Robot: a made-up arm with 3 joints.
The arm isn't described. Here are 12 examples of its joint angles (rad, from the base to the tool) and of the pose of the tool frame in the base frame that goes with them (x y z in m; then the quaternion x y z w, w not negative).
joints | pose
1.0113 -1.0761 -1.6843 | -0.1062 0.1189 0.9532 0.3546 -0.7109 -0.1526 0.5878
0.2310 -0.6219 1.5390 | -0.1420 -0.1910 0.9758 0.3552 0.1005 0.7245 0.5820
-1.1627 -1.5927 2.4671 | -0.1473 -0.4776 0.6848 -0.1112 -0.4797 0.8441 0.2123
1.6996 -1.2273 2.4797 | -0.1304 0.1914 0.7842 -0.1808 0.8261 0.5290 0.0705
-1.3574 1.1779 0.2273 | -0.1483 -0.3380 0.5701 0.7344 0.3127 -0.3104 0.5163
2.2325 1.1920 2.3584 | -0.1825 0.1743 0.7012 -0.0758 0.4063 -0.3036 0.8585
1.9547 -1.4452 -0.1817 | -0.1865 0.2112 0.6249 0.0411 0.0102 0.5997 0.7991
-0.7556 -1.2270 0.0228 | -0.1687 -0.4055 0.8714 0.7834 -0.5531 0.1737 0.2240
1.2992 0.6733 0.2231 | -0.1182 0.0273 0.8654 -0.2341 -0.2138 -0.1659 0.9338
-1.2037 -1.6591 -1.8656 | -0.1674 -0.5247 0.7235 -0.7493 0.1578 0.5839 0.2698
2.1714 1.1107 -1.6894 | -0.1342 0.1341 0.7713 0.6088 0.7811 -0.0246 0.1363
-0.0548 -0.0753 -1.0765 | -0.0594 -0.2603 0.9314 0.3278 -0.4825 -0.4982 0.6415
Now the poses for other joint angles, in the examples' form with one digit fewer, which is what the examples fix.
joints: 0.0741 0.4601 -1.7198
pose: -0.073 -0.296 0.900 -0.130 -0.528 -0.689 0.479
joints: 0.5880 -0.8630 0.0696
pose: -0.139 -0.020 0.981 0.414 -0.310 0.366 0.774
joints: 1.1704 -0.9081 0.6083
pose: -0.153 0.108 0.878 0.137 0.038 0.584 0.799
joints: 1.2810 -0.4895 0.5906
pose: -0.132 0.107 0.850 0.030 0.032 0.410 0.911
